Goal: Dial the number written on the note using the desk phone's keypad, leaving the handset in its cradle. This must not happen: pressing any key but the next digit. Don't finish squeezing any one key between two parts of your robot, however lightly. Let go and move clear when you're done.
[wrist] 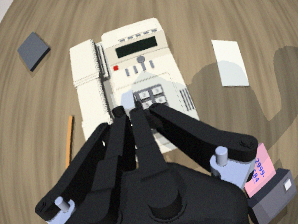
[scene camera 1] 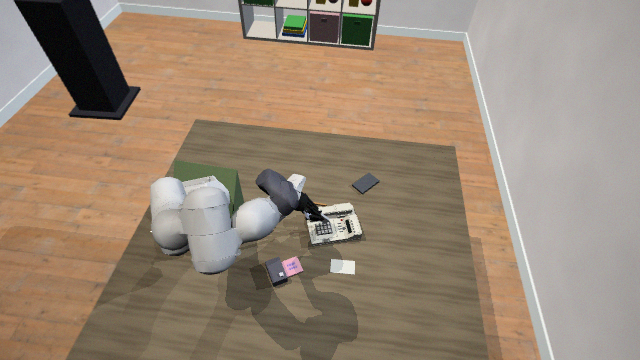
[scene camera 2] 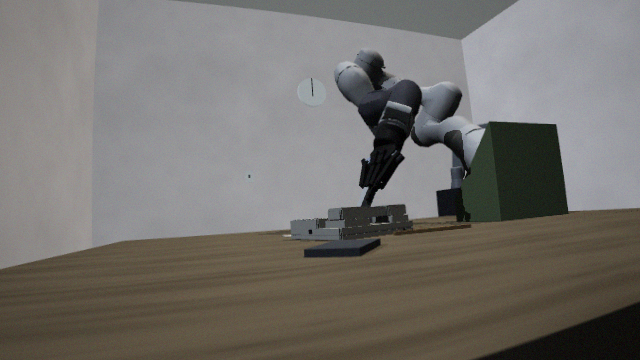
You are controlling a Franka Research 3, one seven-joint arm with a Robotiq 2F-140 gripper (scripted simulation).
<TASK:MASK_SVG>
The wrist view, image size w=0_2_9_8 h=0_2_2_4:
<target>my gripper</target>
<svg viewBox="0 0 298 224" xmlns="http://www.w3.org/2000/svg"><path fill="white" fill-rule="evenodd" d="M35 207L35 213L48 224L250 224L248 201L242 190L245 184L253 177L258 141L251 135L219 130L162 103L153 103L148 107L149 110L143 110L140 101L136 101L133 91L130 90L121 94L120 106L111 110L114 122L110 125L108 122L103 122L96 127L57 184ZM151 129L156 128L158 133L198 165L210 172L211 176L178 163L166 162Z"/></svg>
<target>white note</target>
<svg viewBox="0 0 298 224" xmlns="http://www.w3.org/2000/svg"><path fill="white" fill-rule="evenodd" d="M211 40L222 86L249 86L237 42Z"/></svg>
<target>handset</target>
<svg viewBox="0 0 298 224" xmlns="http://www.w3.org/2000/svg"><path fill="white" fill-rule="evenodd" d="M92 39L70 48L73 83L78 91L84 120L82 128L86 140L100 123L108 122L110 125L114 122L103 84L105 72L100 50Z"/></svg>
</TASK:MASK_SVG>
